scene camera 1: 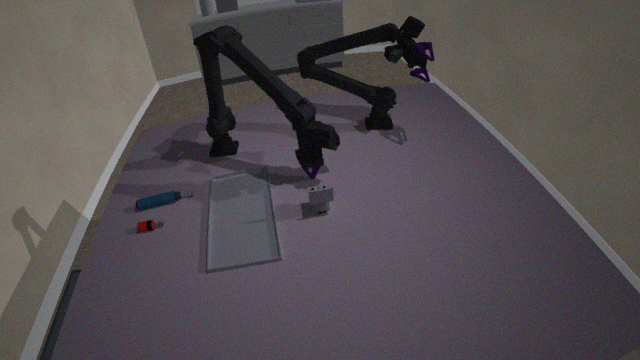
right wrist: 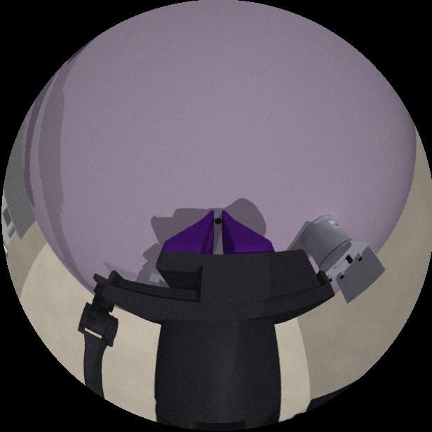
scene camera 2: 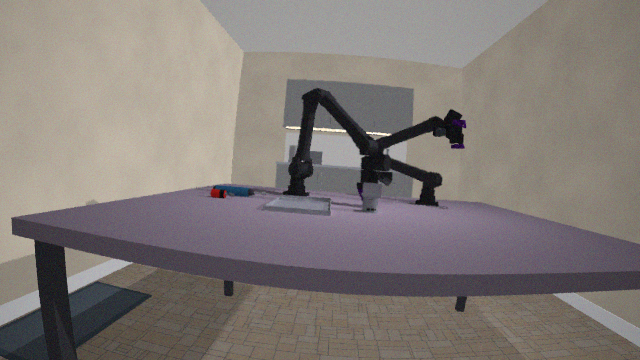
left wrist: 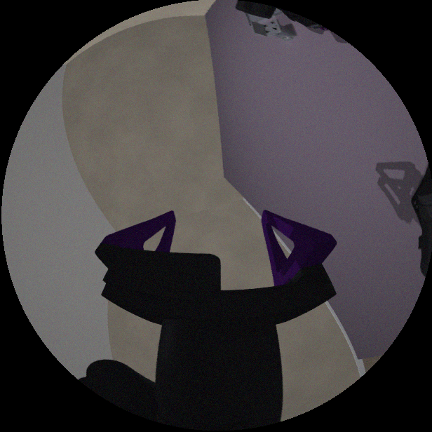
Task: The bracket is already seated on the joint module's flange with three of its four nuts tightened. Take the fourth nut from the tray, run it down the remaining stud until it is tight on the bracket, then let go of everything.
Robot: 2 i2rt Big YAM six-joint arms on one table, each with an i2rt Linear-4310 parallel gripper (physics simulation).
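Where they show: left gripper, fingertip midpoint: [scene camera 1: 430, 71] [scene camera 2: 464, 137]; right gripper, fingertip midpoint: [scene camera 1: 312, 177]; left arm's base at its link origin: [scene camera 1: 378, 124] [scene camera 2: 426, 204]; right arm's base at its link origin: [scene camera 1: 224, 150] [scene camera 2: 296, 195].
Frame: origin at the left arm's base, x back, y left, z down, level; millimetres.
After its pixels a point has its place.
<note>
The grey joint module with its bracket [scene camera 1: 320, 198] {x -533, y -232, z -79 mm} stands on the purple table just right of the grey tray [scene camera 1: 241, 221] {x -557, y -486, z -4 mm}; it also shows in the right wrist view [right wrist: 338, 254]. My right gripper [scene camera 1: 311, 171] {x -349, y -272, z 0 mm} is low over the table just behind the module. In the right wrist view its purple fingers [right wrist: 217, 231] are closed on the small nut [right wrist: 217, 220], whose dark hole shows at the fingertips. My left gripper [scene camera 1: 423, 62] {x -200, y 148, z -338 mm} is raised high at the far right edge of the table, open and empty, as the left wrist view [left wrist: 217, 238] shows.
A blue-handled tool [scene camera 1: 158, 200] {x -492, y -824, z -32 mm} and a small red tool [scene camera 1: 146, 225] {x -611, y -821, z -31 mm} lie left of the tray. The tray looks empty. A grey cabinet [scene camera 1: 268, 31] stands behind the arm bases.
</note>
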